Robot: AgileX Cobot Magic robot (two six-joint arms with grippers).
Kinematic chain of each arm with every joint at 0, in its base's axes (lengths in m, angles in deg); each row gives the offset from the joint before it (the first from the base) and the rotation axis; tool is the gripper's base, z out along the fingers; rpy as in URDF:
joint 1: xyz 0 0 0.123 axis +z
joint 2: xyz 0 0 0 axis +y
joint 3: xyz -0.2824 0 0.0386 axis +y
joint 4: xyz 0.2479 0 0.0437 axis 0.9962 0 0.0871
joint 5: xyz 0 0 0 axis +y
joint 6: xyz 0.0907 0 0.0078 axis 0.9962 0 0.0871
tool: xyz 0 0 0 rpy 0 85 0
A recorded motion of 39 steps. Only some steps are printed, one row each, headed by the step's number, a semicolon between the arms.
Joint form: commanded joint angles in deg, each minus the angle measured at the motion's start. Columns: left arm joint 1, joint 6, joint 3, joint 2, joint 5, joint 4; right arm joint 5, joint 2, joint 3, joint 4, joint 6, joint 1.
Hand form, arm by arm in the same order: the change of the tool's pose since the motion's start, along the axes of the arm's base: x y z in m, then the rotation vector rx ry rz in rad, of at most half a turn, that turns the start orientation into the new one. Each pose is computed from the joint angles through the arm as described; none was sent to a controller.
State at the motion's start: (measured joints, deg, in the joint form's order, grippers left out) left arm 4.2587 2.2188 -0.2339 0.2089 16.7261 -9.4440; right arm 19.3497 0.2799 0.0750 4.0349 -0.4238 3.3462
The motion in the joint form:
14: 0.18 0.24 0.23 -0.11 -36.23 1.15; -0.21 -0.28 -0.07 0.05 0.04 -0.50
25: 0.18 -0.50 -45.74 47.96 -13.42 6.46; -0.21 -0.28 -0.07 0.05 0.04 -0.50
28: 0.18 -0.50 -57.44 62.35 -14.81 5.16; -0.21 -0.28 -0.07 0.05 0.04 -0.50
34: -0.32 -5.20 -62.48 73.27 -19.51 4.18; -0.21 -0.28 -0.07 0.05 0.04 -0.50
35: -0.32 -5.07 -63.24 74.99 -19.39 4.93; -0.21 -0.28 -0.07 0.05 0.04 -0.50
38: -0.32 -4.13 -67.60 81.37 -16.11 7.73; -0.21 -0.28 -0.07 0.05 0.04 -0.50
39: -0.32 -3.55 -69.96 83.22 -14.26 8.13; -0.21 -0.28 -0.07 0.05 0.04 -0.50
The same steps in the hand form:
14: -0.0067 0.0084 0.0544 0.0623 -0.6198 0.1023; -0.0002 -0.0005 0.0010 0.0021 -0.0096 -0.0091
25: 0.1254 0.0140 0.2042 0.1159 -0.1858 0.0370; -0.0002 -0.0005 0.0010 0.0021 -0.0096 -0.0091
28: 0.1902 0.0190 0.2227 0.0920 -0.1644 0.0390; -0.0002 -0.0005 0.0010 0.0021 -0.0096 -0.0091
34: 0.2437 0.0212 0.2083 -0.0072 -0.1486 0.0489; -0.0002 -0.0005 0.0010 0.0021 -0.0096 -0.0091
35: 0.2520 0.0217 0.2035 0.0070 -0.1291 0.0461; -0.0002 -0.0005 0.0010 0.0021 -0.0096 -0.0091
38: 0.2821 0.0234 0.1884 0.0661 -0.0338 0.0304; -0.0002 -0.0005 0.0010 0.0021 -0.0096 -0.0091
39: 0.2911 0.0240 0.1885 0.0815 -0.0097 0.0257; -0.0002 -0.0005 0.0010 0.0021 -0.0096 -0.0091

